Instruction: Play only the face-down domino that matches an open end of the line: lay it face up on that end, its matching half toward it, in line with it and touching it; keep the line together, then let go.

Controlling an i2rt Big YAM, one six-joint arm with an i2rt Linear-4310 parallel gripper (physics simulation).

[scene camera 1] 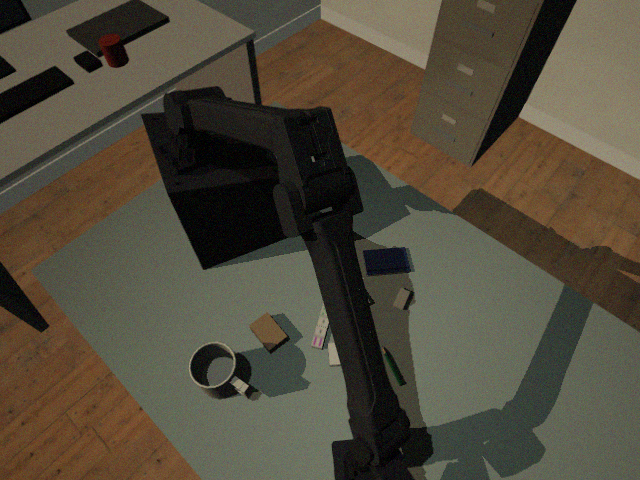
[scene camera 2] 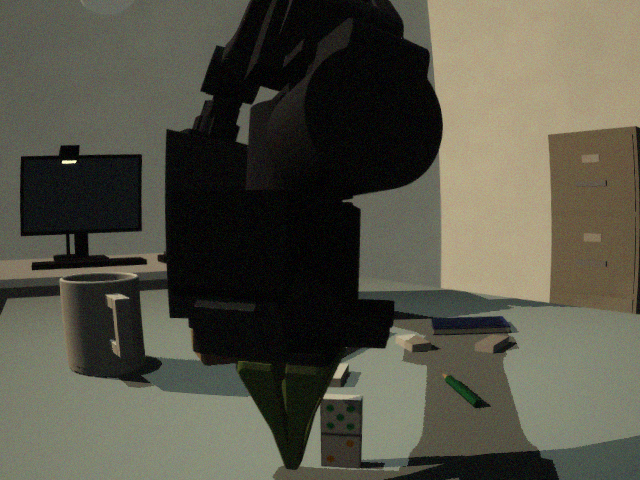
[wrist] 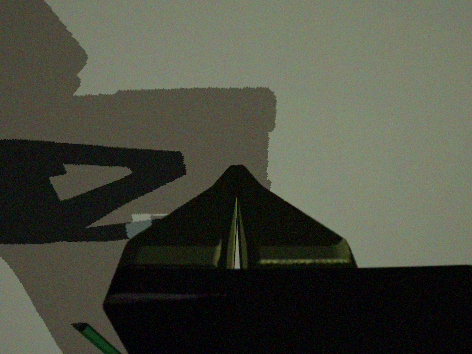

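Pixels of known places: gripper, fingertip midpoint: (scene camera 2: 293, 465) (wrist: 237, 176); arm's base at its link origin: (scene camera 1: 190, 155) (scene camera 2: 210, 146).
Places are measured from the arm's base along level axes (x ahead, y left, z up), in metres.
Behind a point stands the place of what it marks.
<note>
My gripper (scene camera 2: 292, 463) @(x 0.664, y -0.141, z -0.275 m) (wrist: 237, 176) @(x 0.664, y -0.141, z -0.275 m) is shut and empty, fingers pointing down, tips low by the mat. Just right of it in scene camera 2, a domino (scene camera 2: 341, 431) @(x 0.647, y -0.099, z -0.267 m) stands upright on its short end, five green pips above two orange ones. In the wrist view no domino can be made out; the fingers cover the middle. The line (scene camera 1: 320, 330) @(x 0.407, y 0.007, z -0.286 m) shows its near end with pink pips in scene camera 1; the arm hides the rest. Pale face-down dominoes lie beside its near end (scene camera 1: 334, 354) @(x 0.471, y -0.010, z -0.286 m) (scene camera 2: 339, 374) @(x 0.486, y -0.009, z -0.286 m), and farther right (scene camera 1: 403, 298) @(x 0.489, y 0.214, z -0.286 m) (scene camera 2: 493, 343) @(x 0.499, y 0.199, z -0.286 m). Another face-down domino (scene camera 2: 413, 342) @(x 0.425, y 0.129, z -0.286 m) shows in scene camera 2.
A grey mug (scene camera 1: 212, 369) @(x 0.307, y -0.235, z -0.286 m) (scene camera 2: 98, 330) @(x 0.380, y -0.236, z -0.243 m) and a brown block (scene camera 1: 268, 331) @(x 0.330, y -0.087, z -0.269 m) are left of the line. A green pencil (scene camera 1: 393, 366) @(x 0.583, y 0.069, z -0.288 m) (scene camera 2: 462, 390) @(x 0.592, y 0.060, z -0.289 m) (wrist: 97, 340) @(x 0.604, y 0.055, z -0.289 m) lies right of it. A dark blue book (scene camera 1: 386, 260) @(x 0.387, y 0.265, z -0.286 m) (scene camera 2: 470, 324) @(x 0.399, y 0.254, z -0.286 m) lies farther back.
</note>
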